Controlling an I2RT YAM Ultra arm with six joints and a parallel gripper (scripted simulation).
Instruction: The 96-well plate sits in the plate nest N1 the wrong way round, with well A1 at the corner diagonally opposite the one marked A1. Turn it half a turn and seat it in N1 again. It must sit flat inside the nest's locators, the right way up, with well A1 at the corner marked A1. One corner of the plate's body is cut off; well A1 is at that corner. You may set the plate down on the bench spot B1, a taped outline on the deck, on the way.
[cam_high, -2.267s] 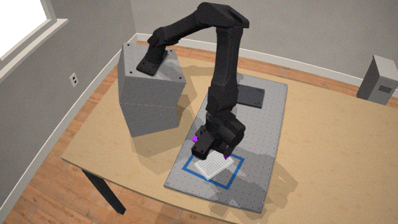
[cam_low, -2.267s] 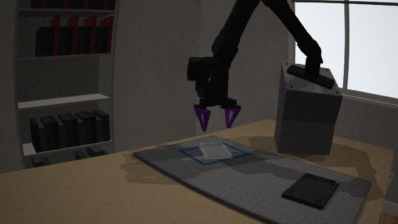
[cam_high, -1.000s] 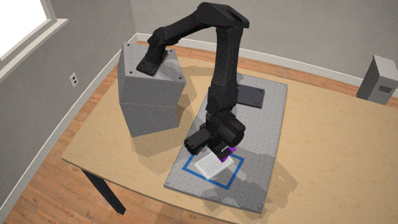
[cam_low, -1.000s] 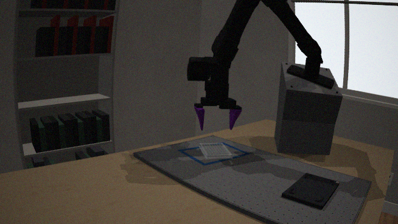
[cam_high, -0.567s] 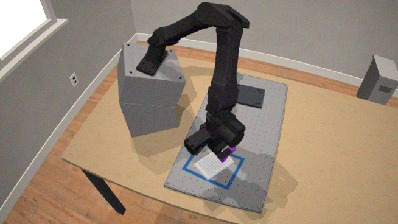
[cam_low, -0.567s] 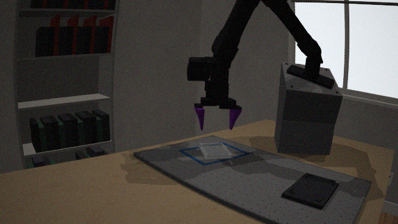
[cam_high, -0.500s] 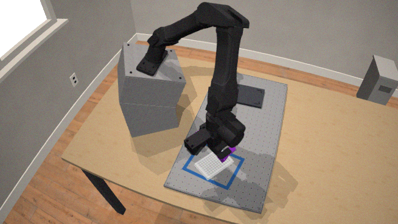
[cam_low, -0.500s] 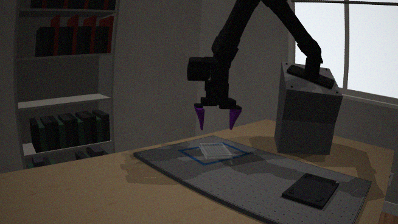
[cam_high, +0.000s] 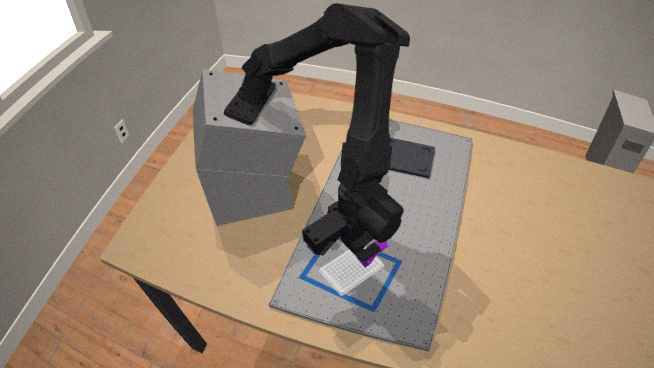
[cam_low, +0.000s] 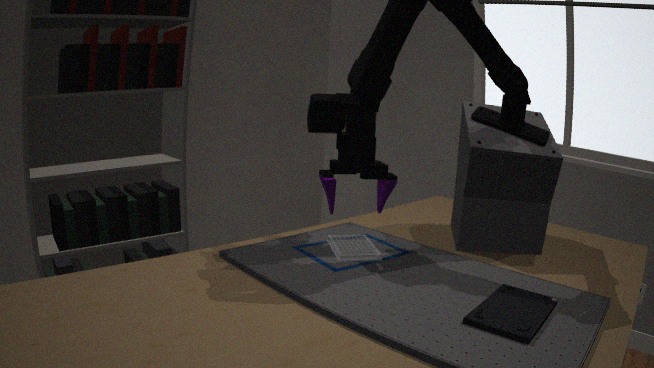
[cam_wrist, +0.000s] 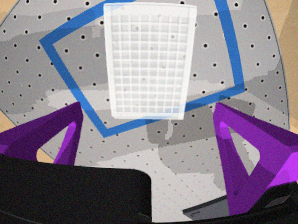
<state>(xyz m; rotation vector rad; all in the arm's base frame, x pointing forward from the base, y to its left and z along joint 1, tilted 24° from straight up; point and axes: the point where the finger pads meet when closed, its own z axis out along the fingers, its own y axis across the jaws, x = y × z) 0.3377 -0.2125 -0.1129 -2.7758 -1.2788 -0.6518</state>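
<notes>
Now: the white 96-well plate 8 cm below my hand. From my hand the other things lie so: dark plate nest N1: 39 cm to the left, 8 cm below, 8 cm ahead; then light mark: 45 cm to the left, 8 cm below.
</notes>
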